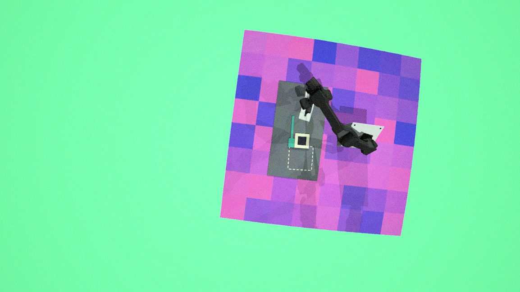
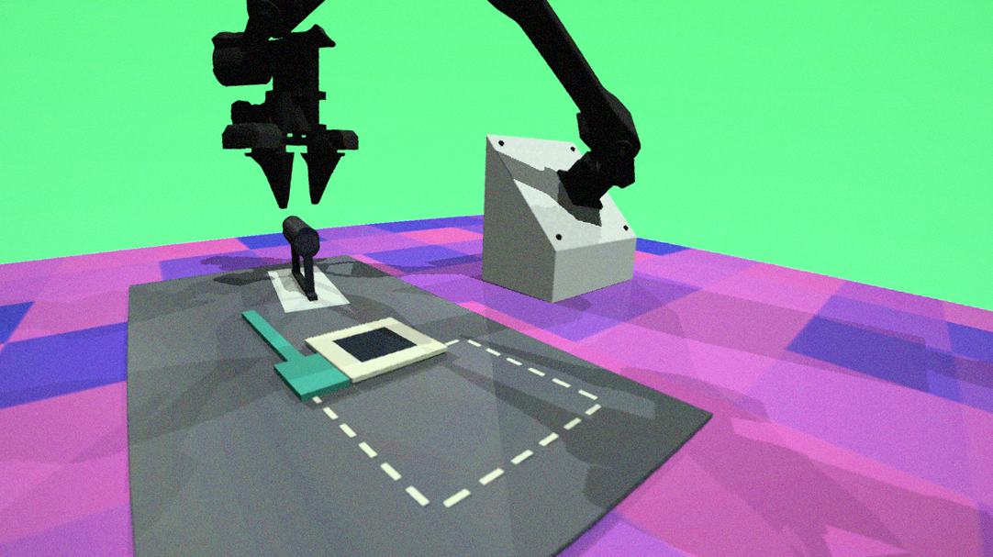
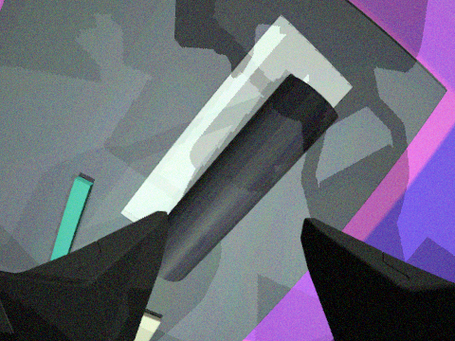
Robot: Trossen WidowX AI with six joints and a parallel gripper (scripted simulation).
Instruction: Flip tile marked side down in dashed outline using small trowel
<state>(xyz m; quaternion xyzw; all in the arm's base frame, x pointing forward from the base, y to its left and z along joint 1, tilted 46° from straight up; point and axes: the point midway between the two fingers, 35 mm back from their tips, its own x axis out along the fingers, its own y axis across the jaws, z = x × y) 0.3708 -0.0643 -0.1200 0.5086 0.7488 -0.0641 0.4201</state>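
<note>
Right now the small trowel is 70 mm below my gripper tip and 20 mm to the left of it. Also, from my gripper tip: cream tile: 240 mm to the left, 100 mm below, 10 mm behind; dark mat: 180 mm to the left, 130 mm below, 20 mm ahead; teal l-shaped strip: 220 mm to the left, 100 mm below, 60 mm ahead.
</note>
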